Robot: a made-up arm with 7 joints. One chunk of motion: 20 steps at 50 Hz.
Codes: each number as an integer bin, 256 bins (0 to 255) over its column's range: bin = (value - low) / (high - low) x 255, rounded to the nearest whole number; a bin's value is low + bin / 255 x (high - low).
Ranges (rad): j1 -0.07..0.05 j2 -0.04..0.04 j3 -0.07..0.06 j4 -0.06..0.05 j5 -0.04..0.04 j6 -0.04..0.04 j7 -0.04..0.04
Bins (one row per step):
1: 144 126 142 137 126 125 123
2: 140 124 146 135 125 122 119
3: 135 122 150 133 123 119 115
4: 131 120 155 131 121 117 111
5: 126 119 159 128 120 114 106
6: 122 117 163 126 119 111 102
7: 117 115 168 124 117 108 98
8: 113 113 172 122 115 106 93
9: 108 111 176 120 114 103 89
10: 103 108 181 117 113 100 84
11: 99 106 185 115 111 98 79
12: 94 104 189 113 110 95 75
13: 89 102 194 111 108 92 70
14: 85 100 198 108 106 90 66
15: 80 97 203 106 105 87 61
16: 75 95 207 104 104 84 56
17: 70 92 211 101 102 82 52
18: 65 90 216 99 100 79 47
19: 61 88 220 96 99 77 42
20: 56 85 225 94 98 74 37
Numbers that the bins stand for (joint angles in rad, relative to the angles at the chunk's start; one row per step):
1: -0.0022 -0.0005 0.0024 -0.0009 -0.0005 -0.0008 -0.0014
2: -0.0041 -0.0011 0.0044 -0.0018 -0.0008 -0.0017 -0.0027
3: -0.0065 -0.0017 0.0065 -0.0026 -0.0014 -0.0027 -0.0039
4: -0.0084 -0.0024 0.0090 -0.0035 -0.0020 -0.0033 -0.0052
5: -0.0107 -0.0027 0.0111 -0.0048 -0.0024 -0.0042 -0.0067
6: -0.0126 -0.0033 0.0131 -0.0056 -0.0027 -0.0052 -0.0080
7: -0.0149 -0.0039 0.0156 -0.0065 -0.0033 -0.0061 -0.0093
8: -0.0168 -0.0045 0.0177 -0.0074 -0.0039 -0.0067 -0.0108
9: -0.0192 -0.0052 0.0197 -0.0082 -0.0042 -0.0077 -0.0121
10: -0.0215 -0.0061 0.0223 -0.0095 -0.0045 -0.0086 -0.0136
11: -0.0234 -0.0067 0.0243 -0.0104 -0.0052 -0.0093 -0.0152
12: -0.0258 -0.0074 0.0264 -0.0113 -0.0055 -0.0102 -0.0165
13: -0.0281 -0.0080 0.0289 -0.0121 -0.0061 -0.0111 -0.0180
14: -0.0300 -0.0086 0.0309 -0.0134 -0.0067 -0.0118 -0.0193
15: -0.0324 -0.0096 0.0335 -0.0143 -0.0071 -0.0127 -0.0209
16: -0.0347 -0.0102 0.0355 -0.0151 -0.0074 -0.0136 -0.0224
17: -0.0371 -0.0111 0.0376 -0.0164 -0.0080 -0.0143 -0.0237
18: -0.0394 -0.0118 0.0401 -0.0173 -0.0086 -0.0152 -0.0253
19: -0.0413 -0.0124 0.0422 -0.0186 -0.0089 -0.0158 -0.0268
20: -0.0436 -0.0133 0.0447 -0.0195 -0.0093 -0.0168 -0.0284

